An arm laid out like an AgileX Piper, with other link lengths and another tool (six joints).
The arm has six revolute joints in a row. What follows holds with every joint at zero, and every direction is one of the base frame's.
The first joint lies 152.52 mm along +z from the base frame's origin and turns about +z.
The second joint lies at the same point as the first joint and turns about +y.
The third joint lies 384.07 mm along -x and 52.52 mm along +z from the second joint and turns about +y.
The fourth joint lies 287.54 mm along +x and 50.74 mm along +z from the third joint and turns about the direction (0.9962, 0, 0.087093).
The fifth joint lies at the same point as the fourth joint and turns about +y.
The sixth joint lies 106.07 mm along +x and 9.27 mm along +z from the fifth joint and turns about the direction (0.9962, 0, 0.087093).
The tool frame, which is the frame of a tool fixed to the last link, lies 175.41 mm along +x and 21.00 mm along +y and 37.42 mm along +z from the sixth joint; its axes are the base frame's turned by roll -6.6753, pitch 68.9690 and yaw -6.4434 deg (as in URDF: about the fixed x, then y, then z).
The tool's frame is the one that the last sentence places.
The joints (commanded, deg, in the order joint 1, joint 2, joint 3, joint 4, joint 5, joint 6), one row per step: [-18.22 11.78 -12.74 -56.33 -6.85 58.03]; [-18.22 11.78 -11.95 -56.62 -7.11 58.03]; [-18.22 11.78 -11.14 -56.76 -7.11 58.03]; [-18.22 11.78 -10.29 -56.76 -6.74 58.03]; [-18.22 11.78 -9.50 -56.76 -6.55 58.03]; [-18.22 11.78 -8.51 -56.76 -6.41 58.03]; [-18.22 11.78 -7.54 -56.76 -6.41 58.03]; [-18.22 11.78 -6.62 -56.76 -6.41 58.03]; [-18.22 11.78 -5.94 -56.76 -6.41 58.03]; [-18.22 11.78 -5.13 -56.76 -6.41 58.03]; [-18.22 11.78 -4.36 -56.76 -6.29 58.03]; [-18.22 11.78 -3.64 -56.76 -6.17 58.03]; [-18.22 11.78 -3.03 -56.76 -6.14 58.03]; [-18.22 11.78 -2.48 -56.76 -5.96 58.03]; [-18.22 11.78 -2.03 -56.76 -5.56 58.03]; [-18.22 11.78 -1.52 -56.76 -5.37 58.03]
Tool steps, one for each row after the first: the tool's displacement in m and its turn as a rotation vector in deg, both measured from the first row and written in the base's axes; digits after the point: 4 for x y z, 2 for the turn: [0.0017 0.0008 -0.0073 -0.09 0.71 0.19]; [0.0033 0.0004 -0.0154 0.03 1.52 0.18]; [0.0047 -0.0017 -0.0247 0.39 2.52 -0.13]; [0.0060 -0.0029 -0.0330 0.68 3.36 -0.28]; [0.0074 -0.0040 -0.0432 1.01 4.37 -0.40]; [0.0086 -0.0044 -0.0528 1.31 5.30 -0.39]; [0.0097 -0.0047 -0.0619 1.60 6.17 -0.39]; [0.0104 -0.0050 -0.0687 1.81 6.82 -0.39]; [0.0111 -0.0052 -0.0768 2.06 7.59 -0.38]; [0.0116 -0.0059 -0.0848 2.32 8.38 -0.48]; [0.0120 -0.0065 -0.0923 2.57 9.13 -0.58]; [0.0123 -0.0068 -0.0985 2.76 9.73 -0.60]; [0.0124 -0.0076 -0.1045 2.96 10.34 -0.75]; [0.0123 -0.0093 -0.1101 3.17 10.98 -1.08]; [0.0123 -0.0101 -0.1158 3.36 11.56 -1.24]
